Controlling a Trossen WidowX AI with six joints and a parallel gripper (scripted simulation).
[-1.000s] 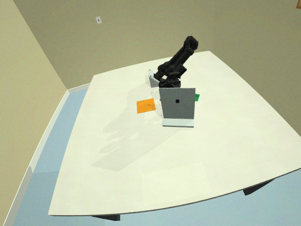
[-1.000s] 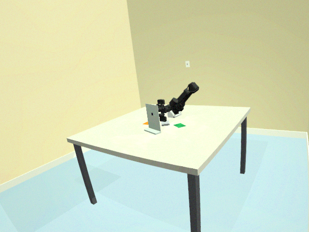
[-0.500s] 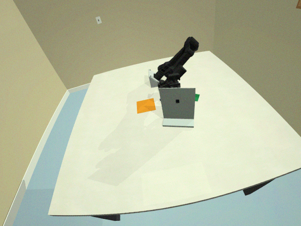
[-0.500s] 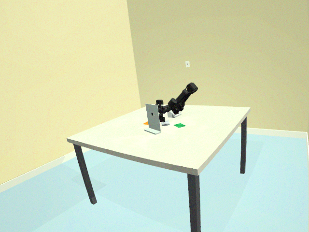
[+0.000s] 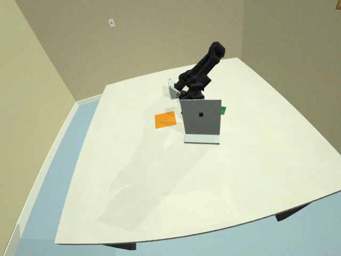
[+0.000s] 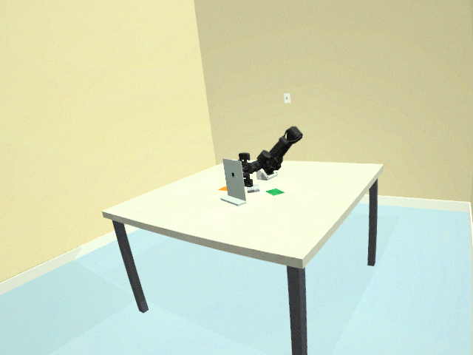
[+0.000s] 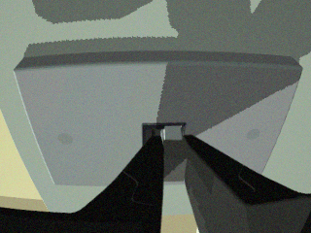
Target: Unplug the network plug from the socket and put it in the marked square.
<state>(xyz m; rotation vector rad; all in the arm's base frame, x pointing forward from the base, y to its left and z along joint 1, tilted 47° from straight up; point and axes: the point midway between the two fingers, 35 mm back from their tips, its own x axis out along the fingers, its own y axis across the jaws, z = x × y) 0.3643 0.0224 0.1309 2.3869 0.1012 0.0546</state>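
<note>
The grey upright panel is 20 mm ahead of my gripper tip and 40 mm below it. The rest, counted from my gripper tip: orange square: 140 mm behind, 200 mm to the right, 140 mm below; network plug: right at my gripper tip; green square: 170 mm behind, 110 mm to the left, 140 mm below.
</note>
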